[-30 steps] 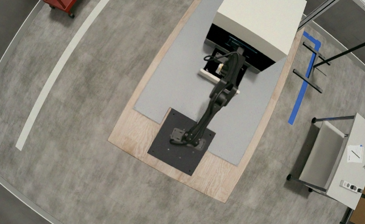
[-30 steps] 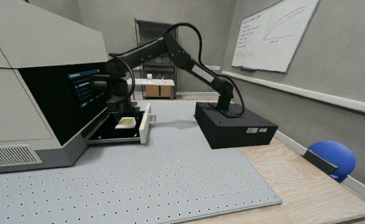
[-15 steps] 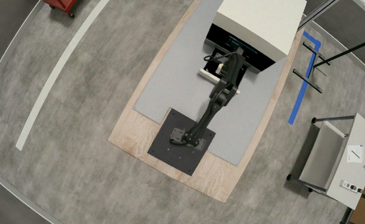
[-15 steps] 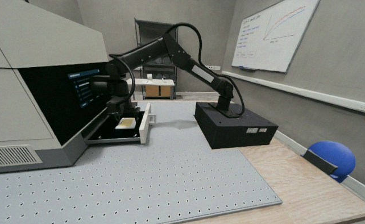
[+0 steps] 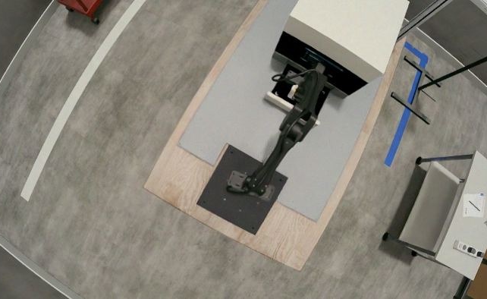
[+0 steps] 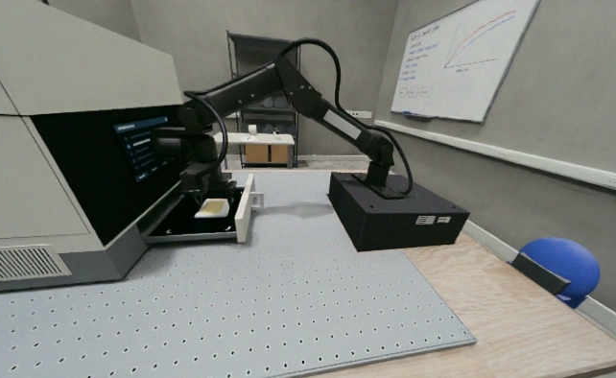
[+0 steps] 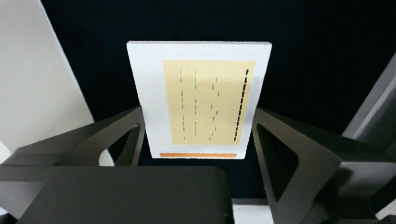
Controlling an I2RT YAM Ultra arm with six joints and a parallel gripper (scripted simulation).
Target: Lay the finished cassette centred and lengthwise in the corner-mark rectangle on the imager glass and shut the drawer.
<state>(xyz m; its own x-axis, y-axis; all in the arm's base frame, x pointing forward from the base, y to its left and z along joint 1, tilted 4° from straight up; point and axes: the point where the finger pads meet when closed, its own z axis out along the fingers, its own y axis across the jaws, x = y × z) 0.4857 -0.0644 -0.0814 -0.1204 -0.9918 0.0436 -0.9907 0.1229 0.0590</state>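
My hand is right at the finished cassette. The rest, counted from my hand: drawer: 20 mm ahead, 10 mm above.
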